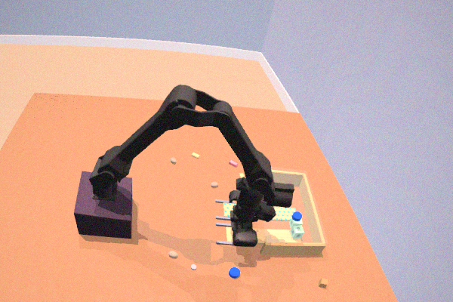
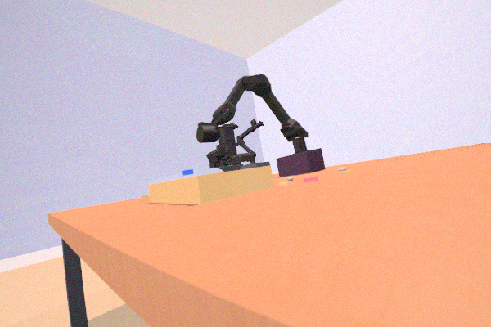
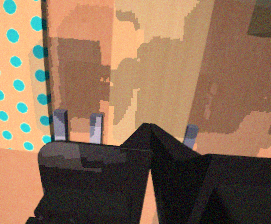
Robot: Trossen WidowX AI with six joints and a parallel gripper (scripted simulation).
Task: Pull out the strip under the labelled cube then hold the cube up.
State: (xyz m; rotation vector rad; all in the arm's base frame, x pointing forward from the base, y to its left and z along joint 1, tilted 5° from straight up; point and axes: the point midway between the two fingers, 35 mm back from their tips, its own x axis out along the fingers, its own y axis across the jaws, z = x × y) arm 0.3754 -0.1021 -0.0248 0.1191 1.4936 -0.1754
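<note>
Now: gripper tip 90 mm short of the pale yellow strip and 20 mm to the left of it. The rest, counted from my gripper tip: tan block 210 mm ahead, 220 mm to the right; pink block 80 mm ahead, 310 mm to the left.
</note>
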